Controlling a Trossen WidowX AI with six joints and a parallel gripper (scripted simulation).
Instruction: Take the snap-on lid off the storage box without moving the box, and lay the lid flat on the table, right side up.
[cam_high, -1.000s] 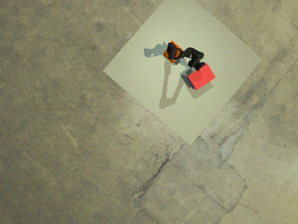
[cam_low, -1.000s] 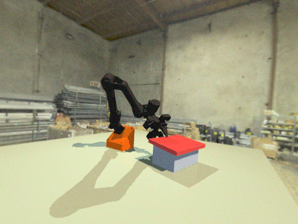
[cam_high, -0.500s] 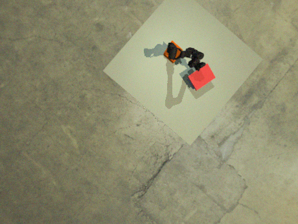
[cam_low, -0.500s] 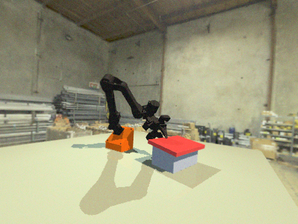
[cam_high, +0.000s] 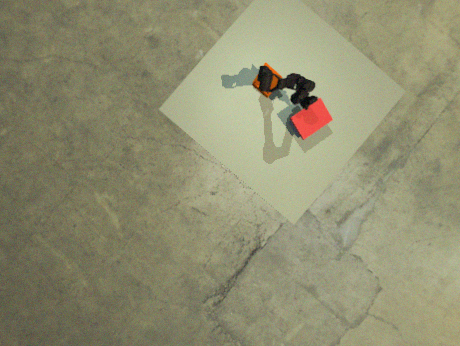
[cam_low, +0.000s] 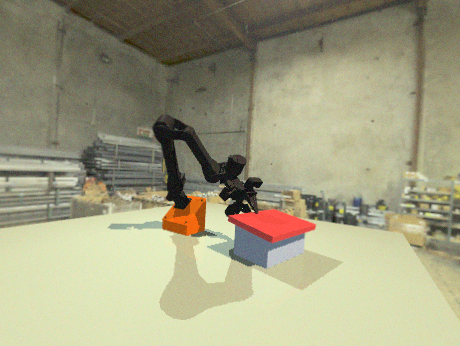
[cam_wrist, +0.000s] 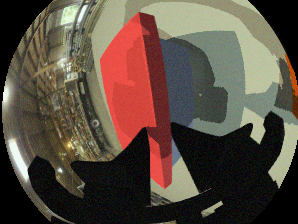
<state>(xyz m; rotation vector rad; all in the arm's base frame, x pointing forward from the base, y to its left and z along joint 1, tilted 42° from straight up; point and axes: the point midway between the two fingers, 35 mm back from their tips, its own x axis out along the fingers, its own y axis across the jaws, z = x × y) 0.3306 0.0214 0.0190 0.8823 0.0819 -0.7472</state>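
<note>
My gripper tip is 7 cm short of the red lid and 2 cm to the left of it. Also, from my gripper tip: storage box 7 cm ahead, 6 cm below, 1 cm to the right.
</note>
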